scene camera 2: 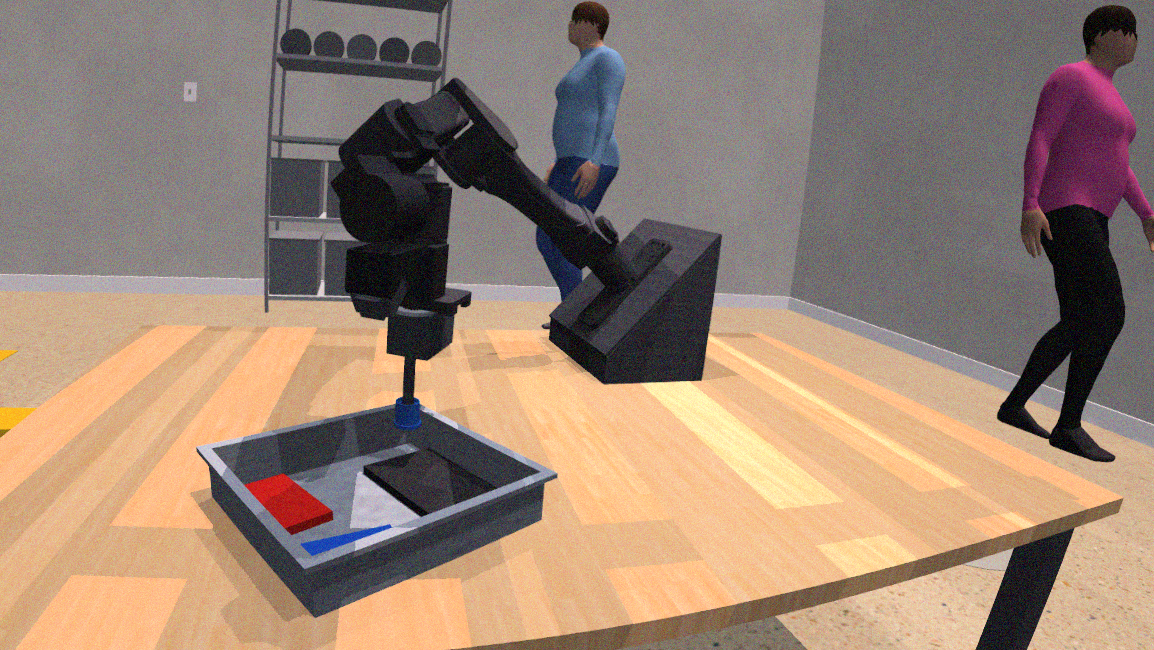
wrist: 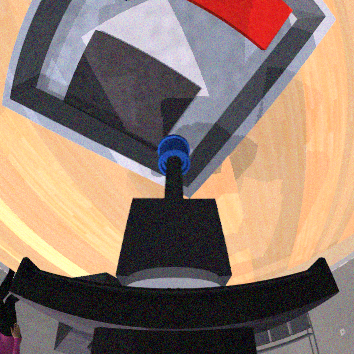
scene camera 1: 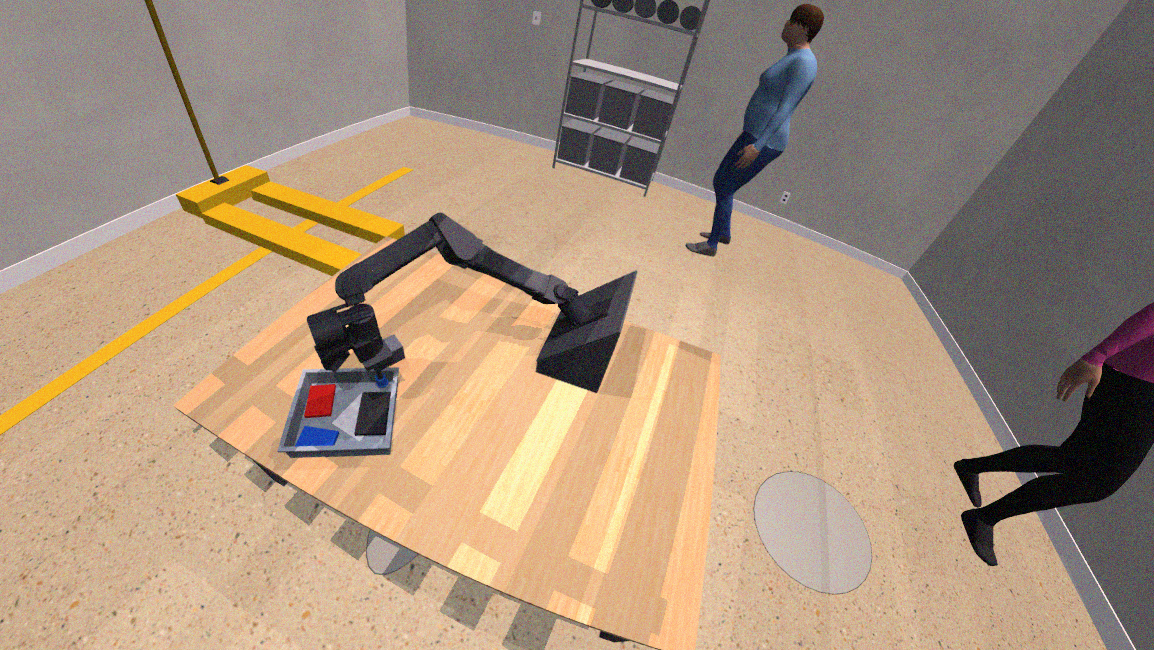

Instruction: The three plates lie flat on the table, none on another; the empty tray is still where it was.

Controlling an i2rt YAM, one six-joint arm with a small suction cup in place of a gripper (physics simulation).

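Places are measured from the arm's base along level axes (x down, y right, z back), in metres.
Pixels of known places: hand, its tool point: (scene camera 2: pixel 407 424) (wrist: pixel 173 148) (scene camera 1: pixel 382 383); arm's base, origin of its link: (scene camera 2: pixel 627 283) (scene camera 1: pixel 582 319).
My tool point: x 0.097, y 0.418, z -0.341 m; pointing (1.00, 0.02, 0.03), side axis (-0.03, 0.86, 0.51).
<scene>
Ahead of a thing's pixels: the offset from my tool point to its middle. Level surfaces: height alone.
A red plate {dx +0.036, dy +0.133, dz -0.093 m} (scene camera 1: pixel 319 400) (scene camera 2: pixel 289 502) (wrist: pixel 250 20), a black plate {dx +0.036, dy -0.014, dz -0.064 m} (scene camera 1: pixel 372 413) (scene camera 2: pixel 428 480) (wrist: pixel 135 90) and a blue plate {dx +0.036, dy +0.069, dz -0.184 m} (scene camera 1: pixel 317 436) (scene camera 2: pixel 343 539) lie apart on the floor of a grey tray {dx +0.019, dy +0.046, dz -0.100 m} (scene camera 1: pixel 339 452) (scene camera 2: pixel 436 545) (wrist: pixel 240 105). The tray's wall hides part of the blue plate in the scene camera 2 view. My suction cup (scene camera 1: pixel 381 379) (scene camera 2: pixel 407 412) (wrist: pixel 174 152) is open, with nothing on it. It hangs at the tray's corner nearest the black plate, around rim height. A second, empty tray does not show.
The tray stands on the wooden table {dx +0.044 m} (scene camera 1: pixel 516 452) (scene camera 2: pixel 726 476). The dark wedge-shaped arm base (scene camera 1: pixel 577 355) (scene camera 2: pixel 654 322) stands at the table's far side. A person in blue (scene camera 1: pixel 779 96) (scene camera 2: pixel 589 104) and one in pink (scene camera 1: pixel 1130 347) (scene camera 2: pixel 1078 137) stand beyond the table.
</scene>
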